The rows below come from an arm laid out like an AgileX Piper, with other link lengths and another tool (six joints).
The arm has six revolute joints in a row. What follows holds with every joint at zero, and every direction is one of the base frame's.
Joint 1 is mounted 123.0 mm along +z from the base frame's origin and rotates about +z.
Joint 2 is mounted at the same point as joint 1 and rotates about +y.
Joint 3 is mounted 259.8 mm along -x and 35.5 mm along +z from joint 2 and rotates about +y.
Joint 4 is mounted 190.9 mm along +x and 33.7 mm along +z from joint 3 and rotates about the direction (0.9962, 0, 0.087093).
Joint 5 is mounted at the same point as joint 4 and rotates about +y.
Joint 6 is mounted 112.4 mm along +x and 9.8 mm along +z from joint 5 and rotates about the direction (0.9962, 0, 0.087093).
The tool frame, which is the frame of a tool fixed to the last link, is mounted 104.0 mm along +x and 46.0 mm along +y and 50.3 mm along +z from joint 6; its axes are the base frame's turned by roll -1.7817, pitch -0.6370 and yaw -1.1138 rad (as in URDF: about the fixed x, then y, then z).
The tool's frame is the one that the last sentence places.
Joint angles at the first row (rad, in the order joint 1, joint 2, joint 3, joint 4, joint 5, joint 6):
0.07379, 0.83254, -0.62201, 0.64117, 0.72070, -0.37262
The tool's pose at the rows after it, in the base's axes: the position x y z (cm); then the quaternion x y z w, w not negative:
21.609 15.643 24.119 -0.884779 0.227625 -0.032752 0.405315
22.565 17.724 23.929 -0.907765 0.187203 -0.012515 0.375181
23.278 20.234 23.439 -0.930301 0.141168 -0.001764 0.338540
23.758 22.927 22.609 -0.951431 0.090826 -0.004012 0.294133
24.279 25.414 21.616 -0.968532 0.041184 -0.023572 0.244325
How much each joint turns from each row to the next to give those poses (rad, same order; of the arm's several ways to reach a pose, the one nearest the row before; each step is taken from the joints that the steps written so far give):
0.07878, 0.12548, -0.10462, -0.05506, 0.02161, 0.00453
0.10652, 0.11931, -0.10701, -0.08627, 0.00647, 0.03831
0.12798, 0.11388, -0.10592, -0.11843, -0.00199, 0.06455
0.13538, 0.10802, -0.10028, -0.15065, -0.00448, 0.08041
0.12694, 0.09937, -0.08997, -0.18098, -0.00560, 0.09160

